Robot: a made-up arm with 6 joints. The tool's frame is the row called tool.
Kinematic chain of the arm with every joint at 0, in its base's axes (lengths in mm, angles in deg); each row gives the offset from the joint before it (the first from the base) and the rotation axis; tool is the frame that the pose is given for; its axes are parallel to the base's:
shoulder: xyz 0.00 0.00 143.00 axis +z
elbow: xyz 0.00 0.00 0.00 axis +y
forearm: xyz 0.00 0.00 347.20 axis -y
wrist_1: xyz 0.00 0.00 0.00 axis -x
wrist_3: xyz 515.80 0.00 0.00 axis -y
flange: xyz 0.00 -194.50 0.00 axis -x
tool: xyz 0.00 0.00 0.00
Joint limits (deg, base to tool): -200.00..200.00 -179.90..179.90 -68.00..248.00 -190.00..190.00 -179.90..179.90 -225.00..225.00
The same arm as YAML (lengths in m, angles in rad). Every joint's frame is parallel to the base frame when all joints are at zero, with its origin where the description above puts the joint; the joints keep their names.
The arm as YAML. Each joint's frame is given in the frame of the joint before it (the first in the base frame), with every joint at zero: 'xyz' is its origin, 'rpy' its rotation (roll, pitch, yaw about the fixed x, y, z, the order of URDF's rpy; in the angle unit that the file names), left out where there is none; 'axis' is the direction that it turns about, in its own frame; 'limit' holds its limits. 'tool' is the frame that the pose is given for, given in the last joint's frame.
units:
  length: m
  angle: rad
joints:
  - name: shoulder
    type: revolute
    origin:
      xyz: [0.0, 0.0, 0.143]
    axis: "+z"
    limit:
      lower: -3.4907
      upper: 3.4907
  - name: elbow
    type: revolute
    origin:
      xyz: [0.0, 0.0, 0.0]
    axis: "+y"
    limit:
      lower: -3.1398
      upper: 3.1398
  - name: forearm
    type: revolute
    origin:
      xyz: [0.0, 0.0, 0.3472]
    axis: "-y"
    limit:
      lower: -1.1868
      upper: 4.3284
  - name: wrist_1
    type: revolute
    origin:
      xyz: [0.0, 0.0, 0.0]
    axis: "-x"
    limit:
      lower: -3.3161
      upper: 3.3161
  - name: wrist_3
    type: revolute
    origin:
      xyz: [0.5158, 0.0, 0.0]
    axis: "-y"
    limit:
      lower: -3.1398
      upper: 3.1398
  - name: flange
    type: revolute
    origin:
      xyz: [0.0, -0.1945, 0.0]
    axis: "-x"
    limit:
      lower: -3.927
      upper: 3.927
tool:
  origin:
    xyz: [0.0, 0.0, 0.0]

